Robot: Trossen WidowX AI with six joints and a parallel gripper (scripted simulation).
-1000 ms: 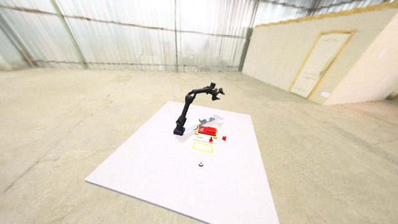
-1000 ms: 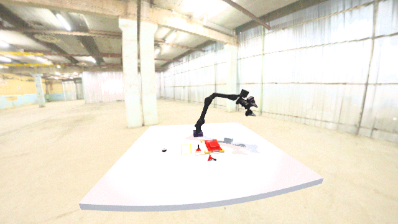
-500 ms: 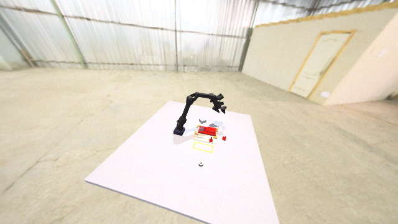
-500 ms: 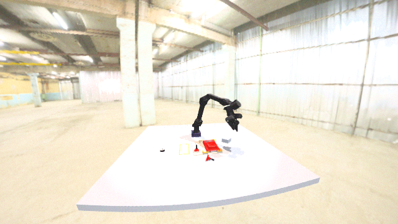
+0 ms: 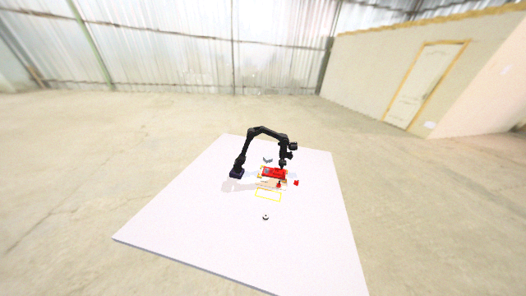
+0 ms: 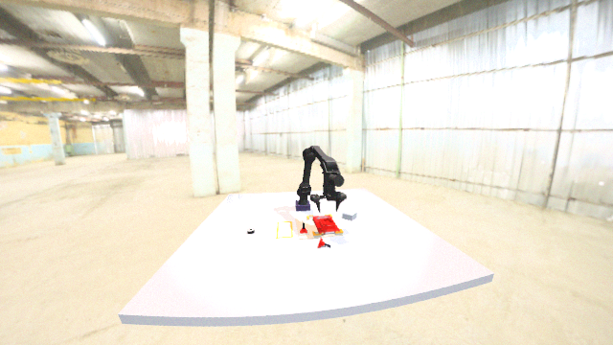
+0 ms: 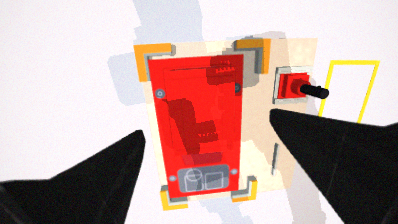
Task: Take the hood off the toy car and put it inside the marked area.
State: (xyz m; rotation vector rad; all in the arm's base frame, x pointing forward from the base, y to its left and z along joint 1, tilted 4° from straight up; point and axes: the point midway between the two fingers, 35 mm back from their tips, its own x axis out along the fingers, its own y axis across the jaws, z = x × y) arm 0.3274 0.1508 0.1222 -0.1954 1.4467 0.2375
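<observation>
Now: the hood 70 mm below my gripper tip and 10 mm behind it. From my gripper tip the other things lie so: white wheel (420 mm to the right, 100 mm below, 30 mm ahead).
</observation>
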